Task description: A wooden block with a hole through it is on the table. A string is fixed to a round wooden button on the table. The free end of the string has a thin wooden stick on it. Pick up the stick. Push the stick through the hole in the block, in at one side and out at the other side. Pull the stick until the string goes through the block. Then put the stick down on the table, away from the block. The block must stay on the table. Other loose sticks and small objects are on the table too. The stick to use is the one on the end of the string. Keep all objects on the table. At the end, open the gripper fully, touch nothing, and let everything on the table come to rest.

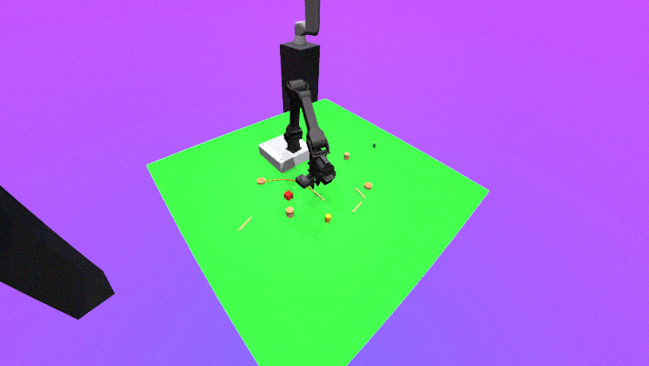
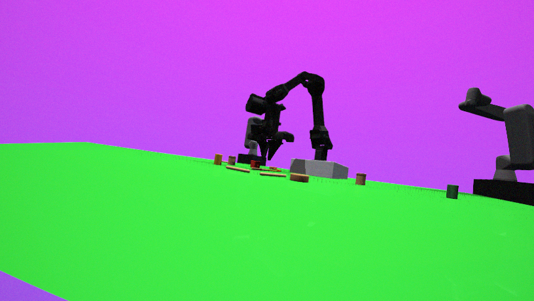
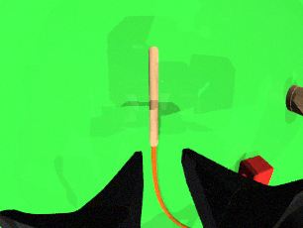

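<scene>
My gripper tip is 4 cm above the thin wooden stick and 1 cm short of it. From my gripper tip the other things lie so: yellow cylinder: 15 cm ahead, 9 cm to the right, 2 cm below; then red block: 10 cm to the right, 7 cm behind, 2 cm below; then tan cylinder: 17 cm to the right, 2 cm below, 1 cm ahead.
</scene>
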